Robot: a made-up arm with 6 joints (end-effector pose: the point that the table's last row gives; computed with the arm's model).
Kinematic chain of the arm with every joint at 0, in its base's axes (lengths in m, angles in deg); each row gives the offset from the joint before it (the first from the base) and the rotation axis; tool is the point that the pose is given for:
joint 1: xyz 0 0 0.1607 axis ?
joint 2: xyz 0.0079 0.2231 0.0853 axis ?
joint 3: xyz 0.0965 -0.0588 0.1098 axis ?
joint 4: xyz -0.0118 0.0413 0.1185 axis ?
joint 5: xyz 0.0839 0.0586 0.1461 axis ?
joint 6: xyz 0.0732 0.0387 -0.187 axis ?
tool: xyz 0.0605 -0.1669 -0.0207
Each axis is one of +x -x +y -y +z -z.
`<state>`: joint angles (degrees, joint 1 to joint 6).
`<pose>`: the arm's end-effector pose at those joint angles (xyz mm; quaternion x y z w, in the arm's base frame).
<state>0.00 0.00 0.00 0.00 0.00 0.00</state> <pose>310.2 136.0 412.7 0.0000 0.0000 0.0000 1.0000</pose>
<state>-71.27 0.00 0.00 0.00 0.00 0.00</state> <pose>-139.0 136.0 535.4 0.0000 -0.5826 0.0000 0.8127</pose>
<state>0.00 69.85 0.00 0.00 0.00 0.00</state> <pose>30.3 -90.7 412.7 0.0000 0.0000 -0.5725 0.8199</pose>
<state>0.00 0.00 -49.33 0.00 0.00 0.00</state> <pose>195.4 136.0 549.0 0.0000 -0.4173 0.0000 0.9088</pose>
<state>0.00 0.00 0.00 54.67 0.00 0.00</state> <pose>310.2 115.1 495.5 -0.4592 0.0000 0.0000 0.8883</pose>
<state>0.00 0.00 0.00 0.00 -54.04 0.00</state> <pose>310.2 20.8 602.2 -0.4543 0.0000 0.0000 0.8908</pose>
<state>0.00 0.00 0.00 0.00 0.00 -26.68</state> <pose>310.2 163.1 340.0 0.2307 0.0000 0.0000 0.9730</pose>
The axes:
joint 1: +y
joint 2: -z
joint 3: +y
joint 4: -x
joint 5: +x
joint 6: -x

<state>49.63 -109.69 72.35 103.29 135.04 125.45</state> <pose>-170.9 345.6 386.9 -0.3139 -0.2404 0.9156 0.0735</pose>
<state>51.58 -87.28 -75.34 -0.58 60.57 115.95</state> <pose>307.1 54.6 543.6 0.2222 -0.2742 0.2052 0.9129</pose>
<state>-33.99 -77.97 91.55 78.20 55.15 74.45</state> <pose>-40.3 403.5 118.4 -0.8811 0.0303 0.4712 0.0286</pose>
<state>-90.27 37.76 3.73 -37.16 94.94 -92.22</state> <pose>-738.1 141.6 529.5 -0.5488 -0.0402 -0.6839 0.4790</pose>
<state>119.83 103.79 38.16 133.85 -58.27 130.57</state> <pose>156.7 -39.7 221.0 -0.4498 0.3835 -0.7578 0.2762</pose>
